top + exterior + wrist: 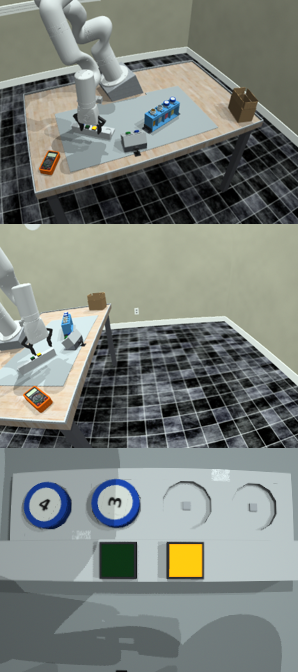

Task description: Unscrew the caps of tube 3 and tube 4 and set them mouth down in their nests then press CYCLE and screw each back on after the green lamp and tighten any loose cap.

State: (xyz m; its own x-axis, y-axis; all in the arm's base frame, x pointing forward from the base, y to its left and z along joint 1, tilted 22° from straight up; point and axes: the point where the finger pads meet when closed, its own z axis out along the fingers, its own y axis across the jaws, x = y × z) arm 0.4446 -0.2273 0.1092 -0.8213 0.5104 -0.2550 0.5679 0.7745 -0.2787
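The blue-and-white cap is 15 cm behind my hand, 3 cm to the right of it and 9 cm below it. Round my hand: green key (5 cm ahead, 18 cm to the left, 4 cm below); then blue key (5 cm ahead, 22 cm to the left, 4 cm below); then key housing (7 cm ahead, 20 cm to the left, 5 cm below).
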